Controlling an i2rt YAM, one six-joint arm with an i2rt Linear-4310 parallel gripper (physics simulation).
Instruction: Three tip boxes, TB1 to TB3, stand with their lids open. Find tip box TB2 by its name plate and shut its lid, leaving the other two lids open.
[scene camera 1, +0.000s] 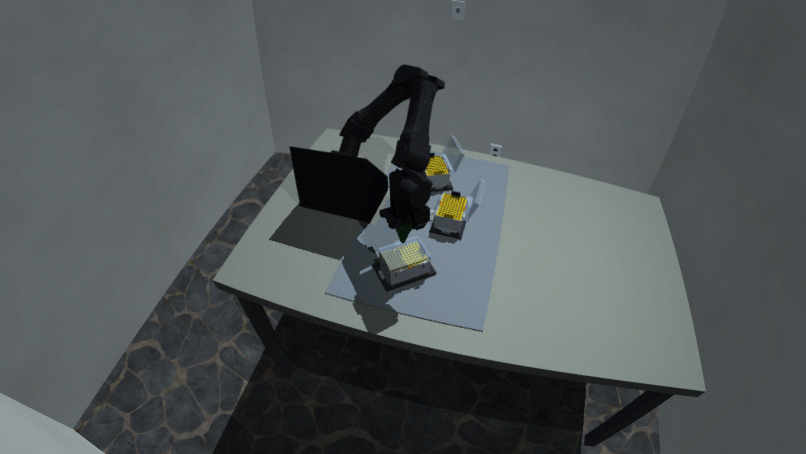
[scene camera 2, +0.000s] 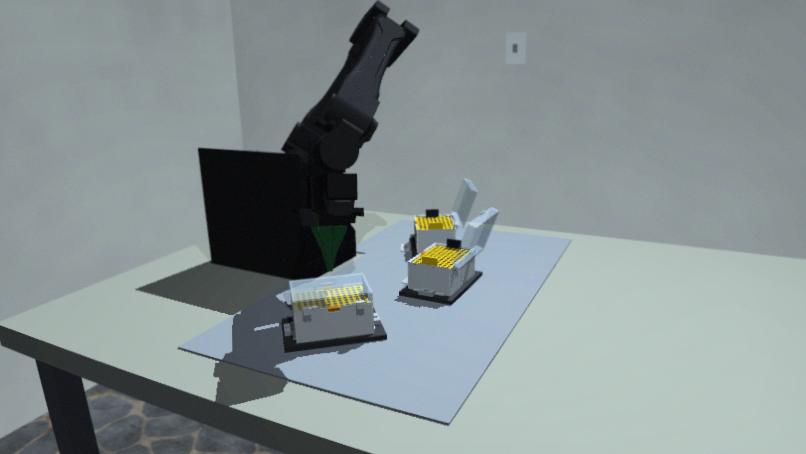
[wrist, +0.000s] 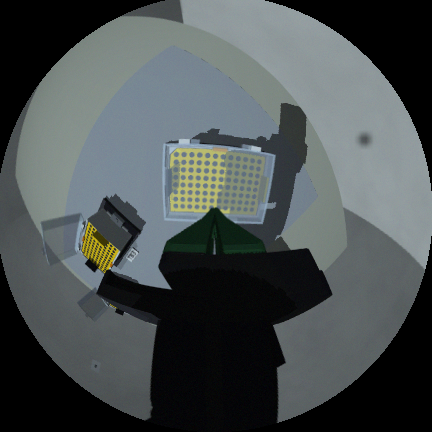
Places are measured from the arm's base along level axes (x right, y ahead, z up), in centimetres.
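Pixels of known places: gripper, fingertip midpoint: (scene camera 1: 402, 242) (scene camera 2: 329, 271) (wrist: 214, 212); arm's base, link origin: (scene camera 1: 346, 161) (scene camera 2: 284, 186).
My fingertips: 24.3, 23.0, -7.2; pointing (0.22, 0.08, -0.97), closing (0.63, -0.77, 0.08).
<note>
Ahead of a thing's pixels: the offset from my fingertips to its top centre, as dx, dy, dz. "spot": to the spot under its first point. Level surfaces: height alone.
The nearest tip box {+1.2, +0.3, -1.6} (scene camera 1: 404, 269) (scene camera 2: 333, 324) (wrist: 197, 180) has its clear lid down over the yellow tips; I cannot tell if it is fully seated. The middle tip box {-21.6, +12.1, -1.9} (scene camera 1: 449, 217) (scene camera 2: 437, 276) (wrist: 102, 245) has its lid {-20.8, +18.7, +6.0} (scene camera 1: 478, 197) (scene camera 2: 482, 228) (wrist: 62, 237) raised. The far tip box {-42.1, +2.7, -2.8} (scene camera 1: 438, 173) (scene camera 2: 434, 231) also has its lid {spot: -46.1, +10.4, +1.4} (scene camera 1: 454, 151) (scene camera 2: 465, 200) (wrist: 93, 304) raised. The middle box's name plate {spot: -22.3, +5.2, -9.2} (wrist: 132, 255) is too small to read surely; no TB2 plate is readable. My gripper (scene camera 1: 402, 240) (scene camera 2: 330, 268) (wrist: 214, 212) is shut and empty, with its tips above the nearest box's back edge.
The boxes stand on a blue-grey mat {dz -9.4} (scene camera 1: 451, 304) (scene camera 2: 428, 389) (wrist: 120, 115) on the table {dz -9.7} (scene camera 1: 592, 270) (scene camera 2: 648, 349) (wrist: 45, 120). A tall black panel (scene camera 1: 332, 183) (scene camera 2: 248, 208) stands left of the mat, beside the arm.
</note>
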